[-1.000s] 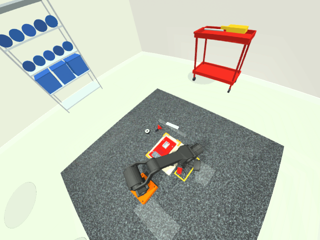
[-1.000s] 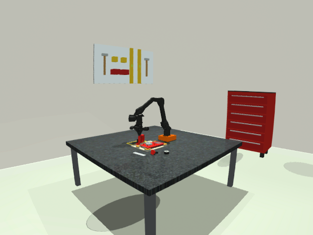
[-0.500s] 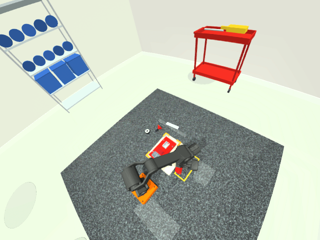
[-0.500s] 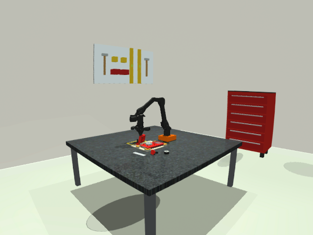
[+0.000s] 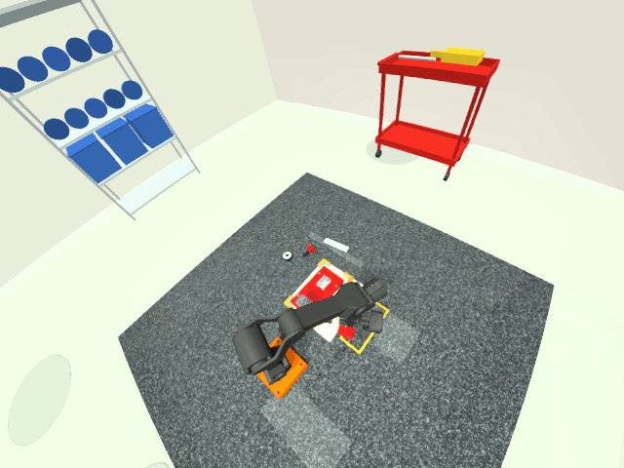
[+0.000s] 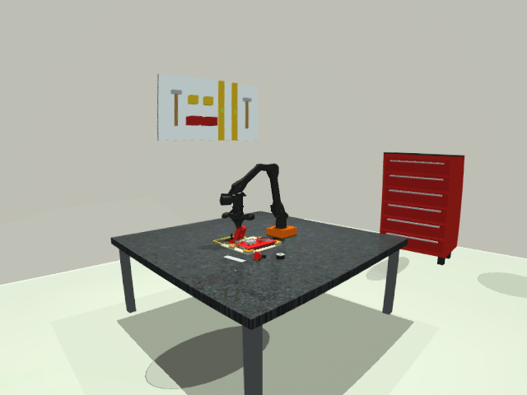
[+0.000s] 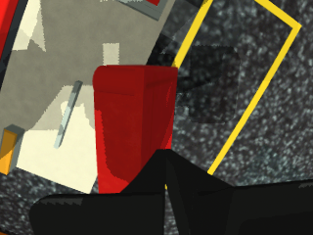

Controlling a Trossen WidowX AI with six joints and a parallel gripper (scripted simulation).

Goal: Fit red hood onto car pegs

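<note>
The red hood lies 1 cm to the left of my gripper tip and 1 cm below it. Also, from my gripper tip: grey engine block 19 cm to the left, 7 cm ahead, 3 cm below; cream jig 16 cm to the left, 4 cm below, 4 cm ahead.
</note>
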